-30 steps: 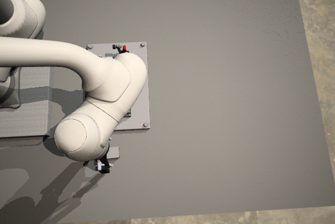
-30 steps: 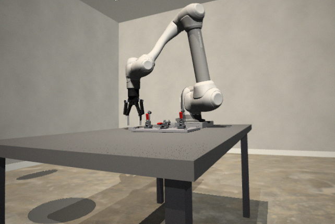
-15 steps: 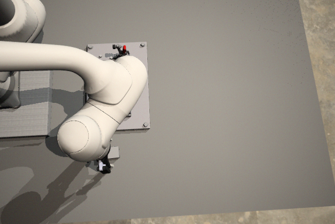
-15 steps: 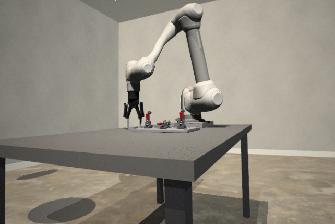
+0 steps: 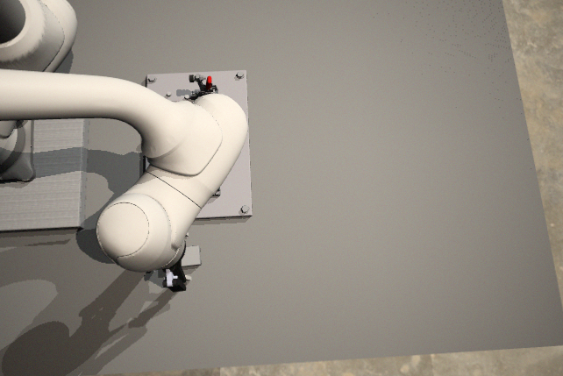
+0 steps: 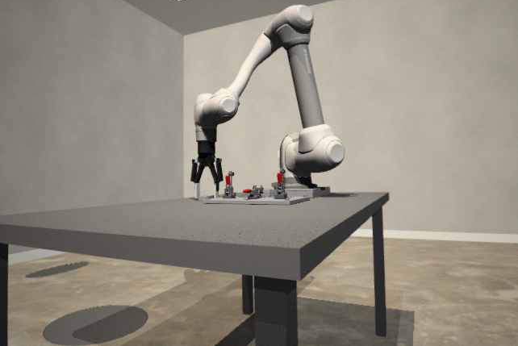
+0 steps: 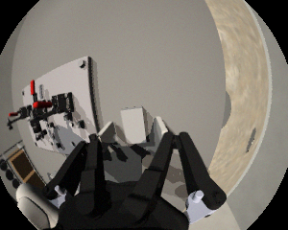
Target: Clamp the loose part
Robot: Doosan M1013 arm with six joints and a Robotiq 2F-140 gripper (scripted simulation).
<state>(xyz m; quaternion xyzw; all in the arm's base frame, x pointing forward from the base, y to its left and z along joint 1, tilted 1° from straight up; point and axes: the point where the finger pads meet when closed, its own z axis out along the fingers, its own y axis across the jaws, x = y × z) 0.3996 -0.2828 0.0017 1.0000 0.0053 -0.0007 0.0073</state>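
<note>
My gripper is now 3 cm above the flat grey part. Also, from my hand: toggle clamp: 7 cm ahead, 14 cm to the left, 3 cm above; then light grey fixture plate: 4 cm ahead, 26 cm to the left, 3 cm below.
</note>
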